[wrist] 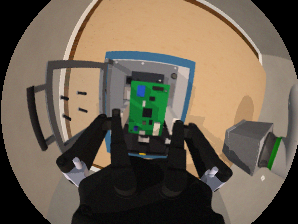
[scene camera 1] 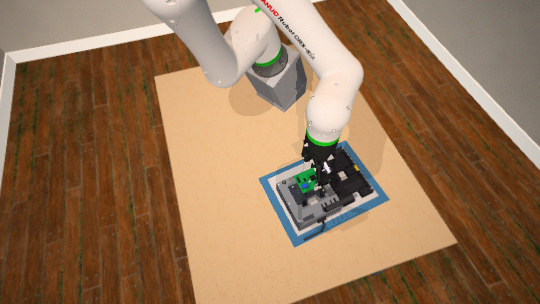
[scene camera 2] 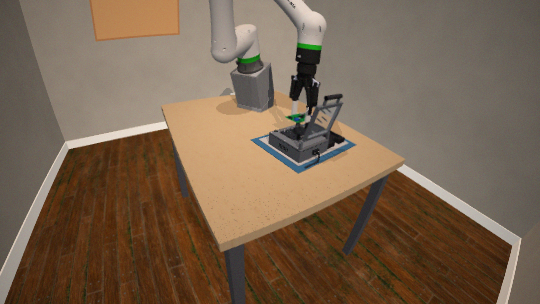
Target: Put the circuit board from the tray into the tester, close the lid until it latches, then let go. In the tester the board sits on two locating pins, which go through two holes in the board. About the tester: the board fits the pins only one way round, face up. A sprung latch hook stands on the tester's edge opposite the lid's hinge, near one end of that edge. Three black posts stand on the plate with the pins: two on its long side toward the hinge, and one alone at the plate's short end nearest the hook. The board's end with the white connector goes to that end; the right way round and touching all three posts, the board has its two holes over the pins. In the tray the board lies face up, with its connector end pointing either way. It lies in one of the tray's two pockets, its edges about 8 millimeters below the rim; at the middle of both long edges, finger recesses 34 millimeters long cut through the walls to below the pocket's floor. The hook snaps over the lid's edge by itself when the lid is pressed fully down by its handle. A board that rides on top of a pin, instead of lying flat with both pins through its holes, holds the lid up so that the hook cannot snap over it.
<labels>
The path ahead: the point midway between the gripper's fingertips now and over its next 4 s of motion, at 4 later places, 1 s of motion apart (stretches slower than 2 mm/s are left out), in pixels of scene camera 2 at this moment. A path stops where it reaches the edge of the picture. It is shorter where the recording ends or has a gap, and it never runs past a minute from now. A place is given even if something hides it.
My gripper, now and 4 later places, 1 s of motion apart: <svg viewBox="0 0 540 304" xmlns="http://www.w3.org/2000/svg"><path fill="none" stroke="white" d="M300 118L298 120L297 128L297 130L297 132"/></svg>
</labels>
